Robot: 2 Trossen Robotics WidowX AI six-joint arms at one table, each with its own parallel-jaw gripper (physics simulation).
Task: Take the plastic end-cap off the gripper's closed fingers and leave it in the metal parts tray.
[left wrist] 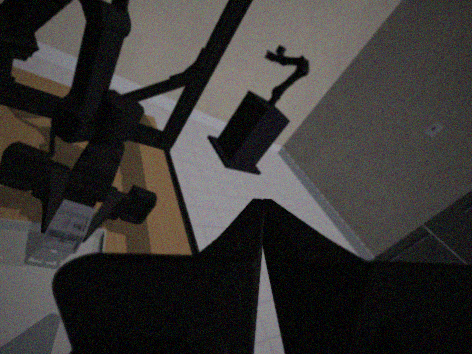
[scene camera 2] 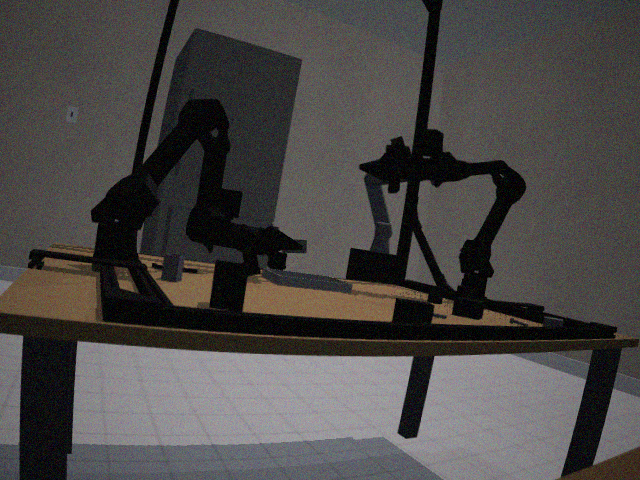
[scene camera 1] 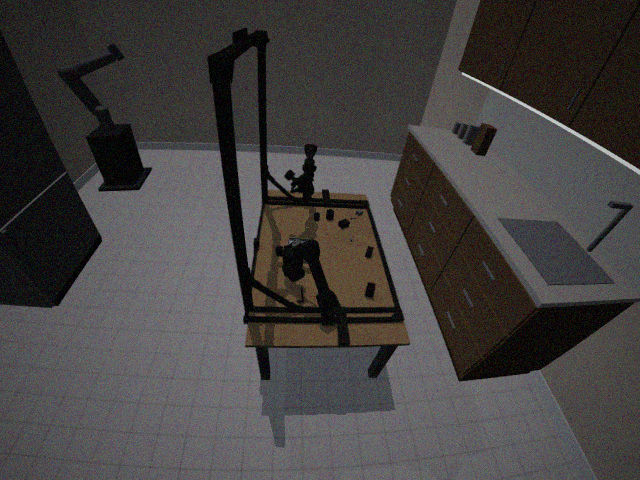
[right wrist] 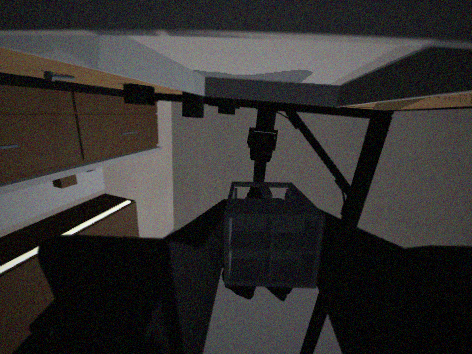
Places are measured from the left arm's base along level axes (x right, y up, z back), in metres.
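Pixels of known places: left gripper, fingertip midpoint: (left wrist: pixel 261 208) (scene camera 2: pixel 359 166) (scene camera 1: pixel 290 192) (right wrist: pixel 283 298); right gripper, fingertip midpoint: (left wrist: pixel 64 236) (scene camera 2: pixel 300 247) (scene camera 1: pixel 296 242) (right wrist: pixel 262 207); left arm's base, link origin: (scene camera 1: pixel 306 198) (right wrist: pixel 267 108); right arm's base, link origin: (scene camera 2: pixel 111 260) (scene camera 1: pixel 328 317).
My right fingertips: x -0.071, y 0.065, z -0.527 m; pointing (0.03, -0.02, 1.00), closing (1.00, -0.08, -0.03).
Ahead of a thing's pixels: the offset from my right fingertips to its middle. "spot": to the spot under its first point.
The plastic end-cap @(dx +0.000, dy +0.001, dz -0.015 m) (scene camera 2: pixel 300 246) (left wrist: pixel 65 227) (right wrist: pixel 272 245), a grey hollow block with divided openings, is between the fingers of my right gripper (right wrist: pixel 262 207). This gripper is shut on it and holds it low over the pale metal parts tray @(dx -0.006, dy -0.073, dz +0.024 m) (scene camera 2: pixel 310 281) (left wrist: pixel 25 295) (right wrist: pixel 272 92), apart from the tray floor in scene camera 2. In the left wrist view the end-cap overlaps the tray near its edge. My left gripper (scene camera 2: pixel 361 166) (left wrist: pixel 261 208) is shut and empty, fingertips touching, raised well above the table. In scene camera 1 the dark right arm hides much of the tray.
A pale upright block @(dx -0.252, dy -0.061, dz -0.267 m) (scene camera 2: pixel 172 267) and a dark box @(dx -0.436, dy -0.053, dz -0.171 m) (scene camera 2: pixel 229 285) stand at the left in scene camera 2. Another dark box @(dx -0.411, dy -0.064, dz +0.119 m) (scene camera 2: pixel 412 311) and a small screw @(dx -0.282, dy -0.079, dz +0.434 m) (scene camera 2: pixel 518 322) are farther right. A black frame post (scene camera 1: pixel 227 180) rises beside the table. Dark blocks @(spot: dx -0.434, dy -0.028, dz -0.194 m) (scene camera 1: pixel 370 290) @(dx -0.226, dy -0.066, dz +0.335 m) (scene camera 1: pixel 343 223) lie on it.
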